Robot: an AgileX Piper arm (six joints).
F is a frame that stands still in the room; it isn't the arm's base.
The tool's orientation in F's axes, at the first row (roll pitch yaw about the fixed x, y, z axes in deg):
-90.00 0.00 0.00
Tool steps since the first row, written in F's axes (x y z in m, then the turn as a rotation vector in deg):
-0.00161 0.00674 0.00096 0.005 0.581 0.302
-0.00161 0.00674 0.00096 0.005 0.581 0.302
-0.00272 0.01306 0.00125 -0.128 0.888 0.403
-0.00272 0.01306 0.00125 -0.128 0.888 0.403
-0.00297 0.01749 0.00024 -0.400 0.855 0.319
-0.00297 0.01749 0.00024 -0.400 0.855 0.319
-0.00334 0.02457 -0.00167 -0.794 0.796 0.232
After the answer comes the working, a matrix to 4 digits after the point.
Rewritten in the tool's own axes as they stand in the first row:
-0.00161 -0.00096 0.00674 0.005 -0.302 0.581
-0.00161 -0.00096 0.00674 0.005 -0.302 0.581
-0.00272 -0.00125 0.01306 -0.128 -0.403 0.888
-0.00272 -0.00125 0.01306 -0.128 -0.403 0.888
-0.00297 -0.00024 0.01749 -0.400 -0.319 0.855
-0.00297 -0.00024 0.01749 -0.400 -0.319 0.855
-0.00334 0.00167 0.02457 -0.794 -0.232 0.796

The tool's axes in the first row as the columns of a matrix, in F's axes (rounded; the answer above uses it unrounded):
1.0000 0.0000 0.0000
0.0000 0.0000 1.0000
0.0000 -1.0000 0.0000

